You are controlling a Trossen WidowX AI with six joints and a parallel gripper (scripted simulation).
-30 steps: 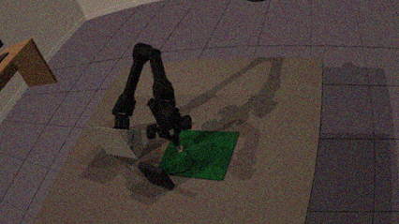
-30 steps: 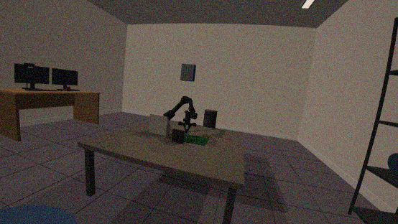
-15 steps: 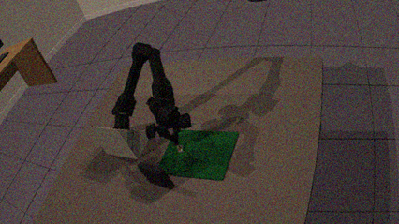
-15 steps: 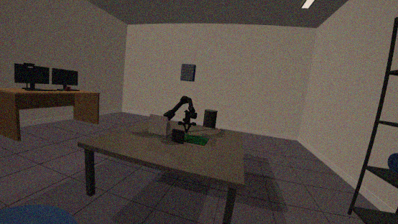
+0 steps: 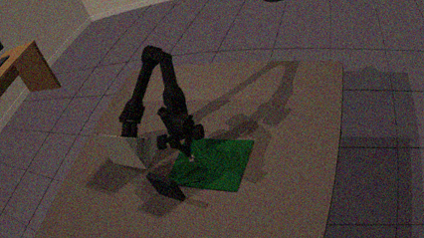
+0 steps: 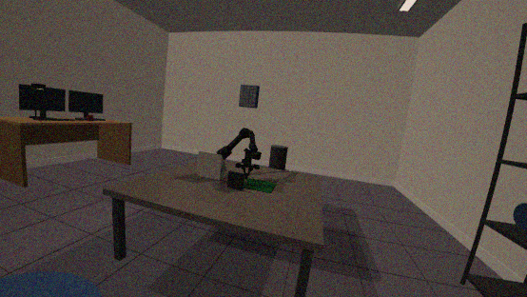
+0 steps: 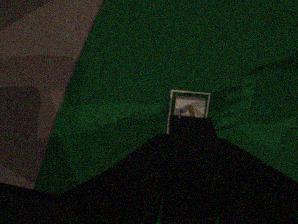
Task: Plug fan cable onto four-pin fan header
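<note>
Right now the green board is 8 cm ahead of my gripper tip, 2 cm to the right of it and 6 cm below it. The rest, counted from my gripper tip: dark fan (2 cm behind, 18 cm to the right, 1 cm above); then dark fan plug (1 cm to the right, 1 cm above).
</note>
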